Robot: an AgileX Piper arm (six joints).
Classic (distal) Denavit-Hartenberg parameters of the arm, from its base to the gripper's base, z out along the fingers. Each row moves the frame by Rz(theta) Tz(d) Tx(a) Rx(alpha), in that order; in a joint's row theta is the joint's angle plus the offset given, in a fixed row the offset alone. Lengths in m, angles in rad.
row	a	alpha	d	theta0
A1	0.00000	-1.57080	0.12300	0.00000
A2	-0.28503	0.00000	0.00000	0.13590
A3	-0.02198	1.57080	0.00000	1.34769
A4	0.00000	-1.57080	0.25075	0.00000
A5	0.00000	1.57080	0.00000	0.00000
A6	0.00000	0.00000	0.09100	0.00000
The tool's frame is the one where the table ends.
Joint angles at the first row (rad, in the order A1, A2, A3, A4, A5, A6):
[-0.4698, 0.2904, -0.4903, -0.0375, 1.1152, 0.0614]
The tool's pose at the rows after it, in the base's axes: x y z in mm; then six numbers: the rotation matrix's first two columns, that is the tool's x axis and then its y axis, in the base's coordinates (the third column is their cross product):
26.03 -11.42 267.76 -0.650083 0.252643 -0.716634 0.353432 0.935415 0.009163
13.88 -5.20 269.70 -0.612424 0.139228 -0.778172 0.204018 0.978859 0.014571
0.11 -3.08 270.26 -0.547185 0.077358 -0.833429 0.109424 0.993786 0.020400
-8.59 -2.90 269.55 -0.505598 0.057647 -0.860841 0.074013 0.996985 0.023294
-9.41 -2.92 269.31 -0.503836 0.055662 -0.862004 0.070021 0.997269 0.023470
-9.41 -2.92 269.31 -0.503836 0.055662 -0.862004 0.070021 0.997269 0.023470
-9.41 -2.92 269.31 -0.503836 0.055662 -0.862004 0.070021 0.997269 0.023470
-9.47 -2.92 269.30 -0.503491 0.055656 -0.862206 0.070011 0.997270 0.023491
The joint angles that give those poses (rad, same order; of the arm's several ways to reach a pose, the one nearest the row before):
[-0.3053, 0.2348, -0.4903, -0.0376, 1.1153, 0.0621]
[-0.1505, 0.1408, -0.4903, -0.0374, 1.1162, 0.0623]
[-0.0557, 0.0449, -0.4903, -0.0375, 1.1183, 0.0632]
[-0.0210, -0.0130, -0.4903, -0.0375, 1.1244, 0.0633]
[-0.0171, -0.0179, -0.4903, -0.0375, 1.1269, 0.0632]
[-0.0171, -0.0179, -0.4903, -0.0375, 1.1269, 0.0632]
[-0.0171, -0.0179, -0.4903, -0.0375, 1.1269, 0.0632]
[-0.0170, -0.0183, -0.4903, -0.0375, 1.1270, 0.0632]

